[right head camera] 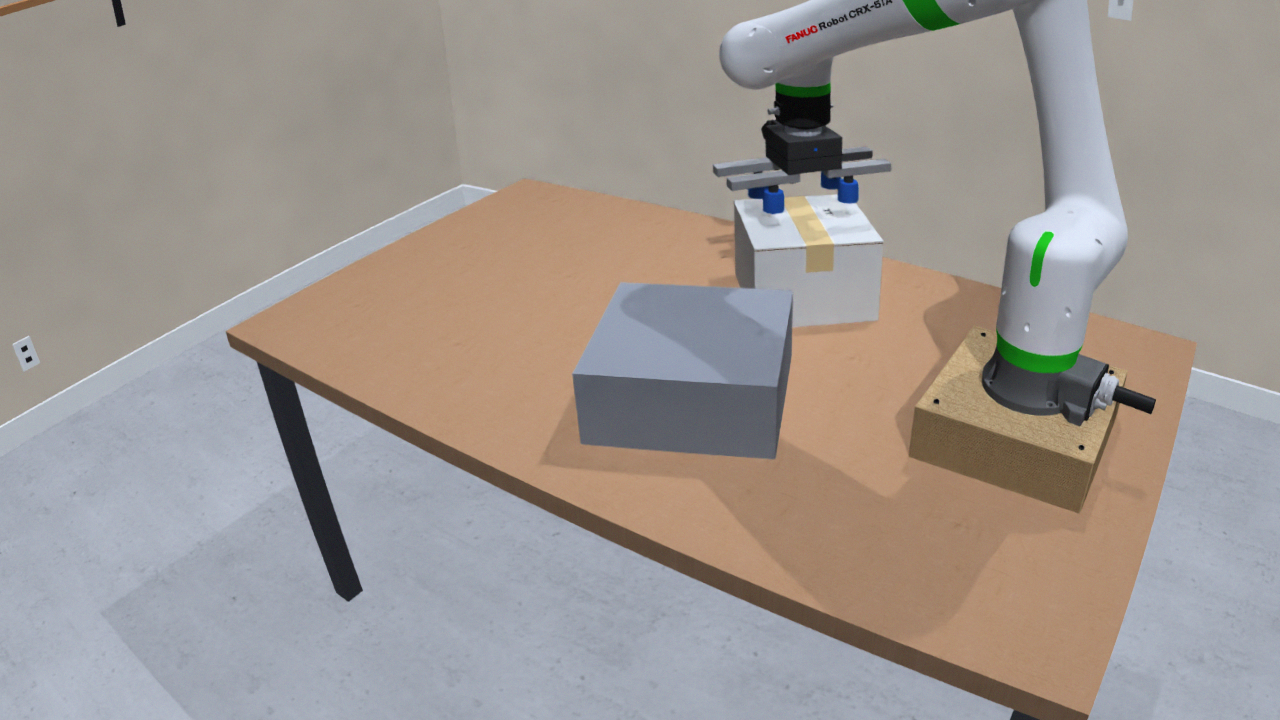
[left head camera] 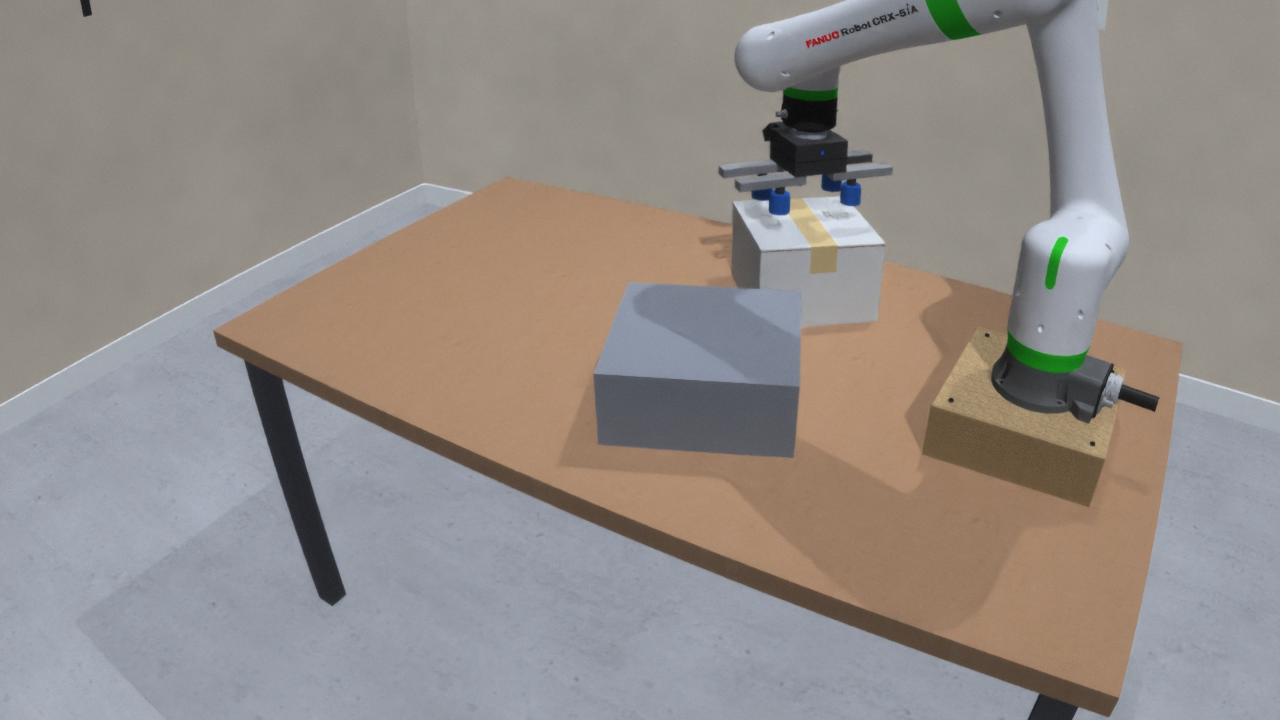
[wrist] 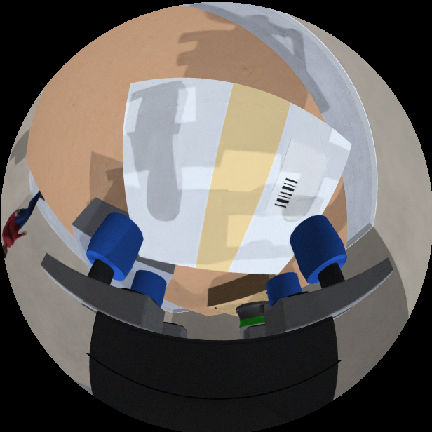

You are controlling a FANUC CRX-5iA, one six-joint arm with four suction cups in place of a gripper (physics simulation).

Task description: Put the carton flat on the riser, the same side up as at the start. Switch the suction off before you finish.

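Observation:
The carton (left head camera: 845, 291) (right head camera: 836, 291) (wrist: 170, 150) is a white box standing upright and flat on the table, behind the riser. Its top has a tan tape strip and a barcode label. The riser (left head camera: 698, 407) (right head camera: 680, 407) (wrist: 94, 215) is a plain grey block with a flat top; it hides the lower left of the carton's front face in the head views. My gripper (left head camera: 805, 191) (right head camera: 802, 189) (wrist: 216, 265), four blue suction cups pointing down, is over the carton's top with a small gap beneath the cups. It holds nothing.
The brown table (left head camera: 429, 331) (right head camera: 429, 331) carries all this. The arm's base stands on a wooden block (left head camera: 1011, 465) (right head camera: 993, 465) to the right of the riser. The carton is near the table's back edge, with a wall behind it.

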